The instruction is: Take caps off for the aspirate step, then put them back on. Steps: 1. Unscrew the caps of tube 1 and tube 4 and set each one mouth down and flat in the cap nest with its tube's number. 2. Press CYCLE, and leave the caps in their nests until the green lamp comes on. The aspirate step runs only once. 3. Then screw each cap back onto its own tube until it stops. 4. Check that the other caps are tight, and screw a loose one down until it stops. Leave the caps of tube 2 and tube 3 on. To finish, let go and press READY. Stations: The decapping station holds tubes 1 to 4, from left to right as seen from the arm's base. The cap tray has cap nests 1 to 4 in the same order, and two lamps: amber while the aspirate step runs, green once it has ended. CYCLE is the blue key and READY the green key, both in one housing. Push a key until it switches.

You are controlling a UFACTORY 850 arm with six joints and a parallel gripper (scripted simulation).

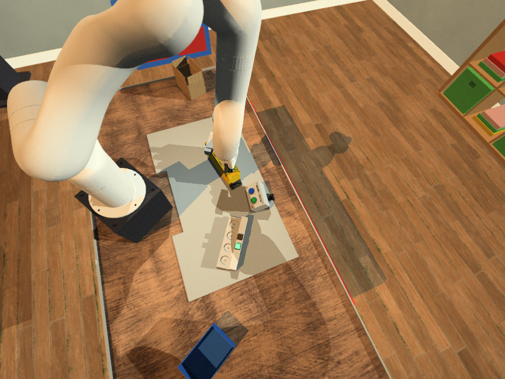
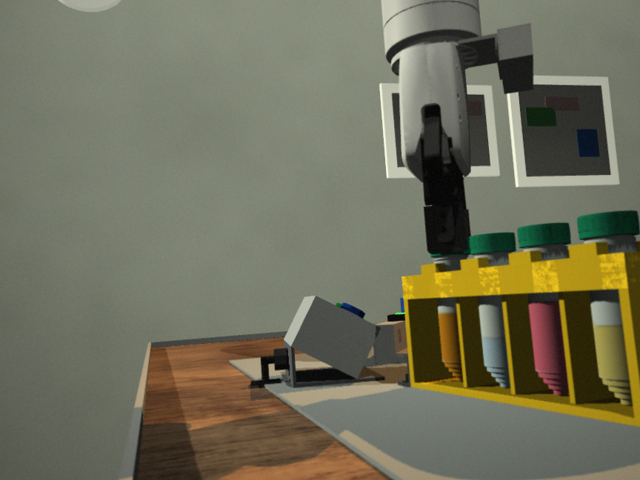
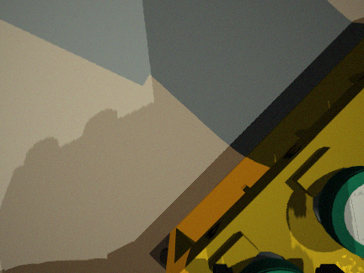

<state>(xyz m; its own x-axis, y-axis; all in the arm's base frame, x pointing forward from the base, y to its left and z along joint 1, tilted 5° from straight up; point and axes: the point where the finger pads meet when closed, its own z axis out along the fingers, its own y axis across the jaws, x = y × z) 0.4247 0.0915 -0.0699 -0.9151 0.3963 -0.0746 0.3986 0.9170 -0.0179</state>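
My gripper is now 10 mm above the green cap. Also, from my hand: blue cycle key: 70 mm ahead, 110 mm to the right, 60 mm below; grey key housing: 90 mm ahead, 130 mm to the right, 80 mm below; green key: 70 mm ahead, 150 mm to the right, 60 mm below.
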